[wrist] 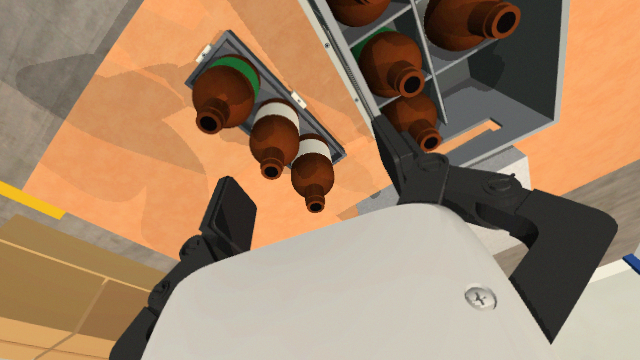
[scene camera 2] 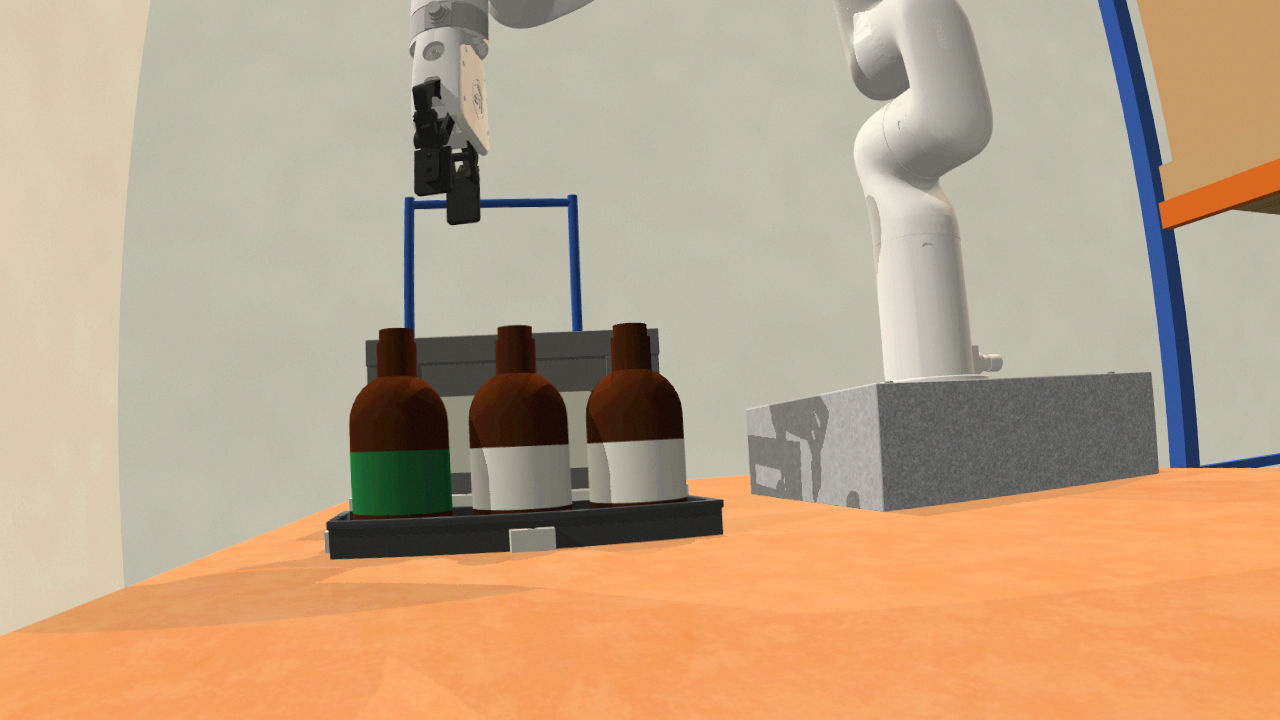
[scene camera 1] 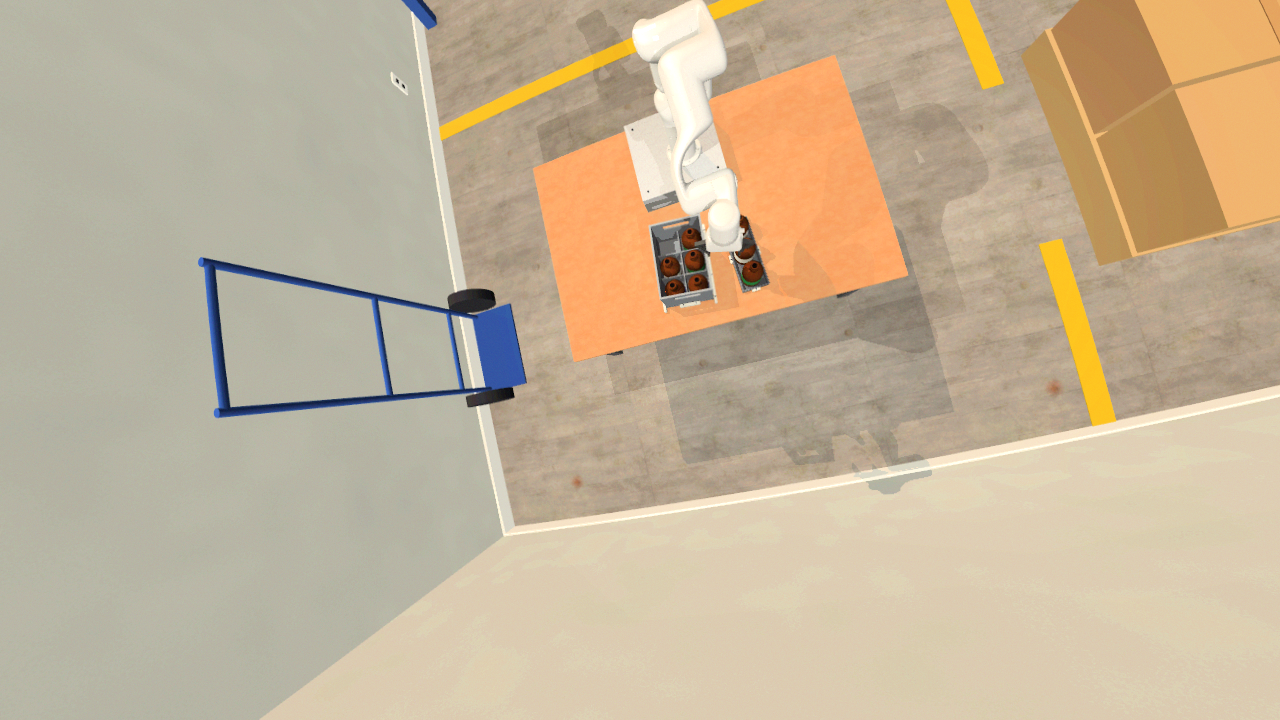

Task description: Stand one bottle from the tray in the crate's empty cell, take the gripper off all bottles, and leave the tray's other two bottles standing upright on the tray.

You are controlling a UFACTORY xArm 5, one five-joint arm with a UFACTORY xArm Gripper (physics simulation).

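Frame: origin at the arm's base, x right, y ahead, z up, level; metres.
Where they show: gripper, between the fingertips: [wrist: 306,166] [scene camera 2: 449,209] [scene camera 1: 724,251]; arm's base, origin of its link: [scene camera 2: 930,390].
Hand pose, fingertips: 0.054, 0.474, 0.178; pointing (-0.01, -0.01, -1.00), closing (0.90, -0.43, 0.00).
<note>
Things, the pixels of their centre, and the offset from my fingertips, as dx, dy, dz. Level surfaces: height alone.
- green-labelled bottle, middle of its body: [scene camera 2: 399,435] [wrist: 225,97] [scene camera 1: 752,271] -0.088, +0.054, -0.199
- middle white-labelled bottle, middle of its body: [scene camera 2: 518,431] [wrist: 275,140] [scene camera 1: 745,248] -0.099, -0.034, -0.199
- end white-labelled bottle, middle of its body: [scene camera 2: 634,426] [wrist: 312,174] [scene camera 1: 738,226] -0.112, -0.121, -0.199
- dark tray, middle of its body: [scene camera 2: 523,525] [wrist: 276,120] [scene camera 1: 744,254] -0.101, -0.033, -0.269
- grey crate, middle of its body: [scene camera 2: 517,430] [wrist: 422,42] [scene camera 1: 682,263] +0.126, -0.085, -0.194
- orange table, height of its surface: dz -0.281
A green-labelled bottle [scene camera 1: 752,271] [scene camera 2: 399,429] [wrist: 225,95], a middle white-labelled bottle [scene camera 2: 519,429] [wrist: 274,137] and an end white-labelled bottle [scene camera 2: 635,420] [wrist: 312,172] stand upright in a row on the dark tray [scene camera 2: 429,537] [wrist: 265,85]. The grey crate [scene camera 1: 689,299] [scene camera 2: 554,344] [wrist: 535,60] stands beside the tray and holds several brown bottles; its empty cell [scene camera 1: 666,243] is in the corner toward the robot base. My gripper [scene camera 2: 447,204] [wrist: 306,166] is open and empty, well above the bottle tops. In scene camera 1 the wrist hides its fingers and part of the tray row.
The robot's grey base block [scene camera 1: 648,161] [scene camera 2: 1011,438] stands on the orange table [scene camera 1: 805,161] [scene camera 2: 805,608] behind the crate and tray. A blue hand truck [scene camera 1: 499,344] [scene camera 2: 409,259] is off the table. Large cardboard boxes [scene camera 1: 1074,170] [wrist: 50,270] are on the opposite side.
</note>
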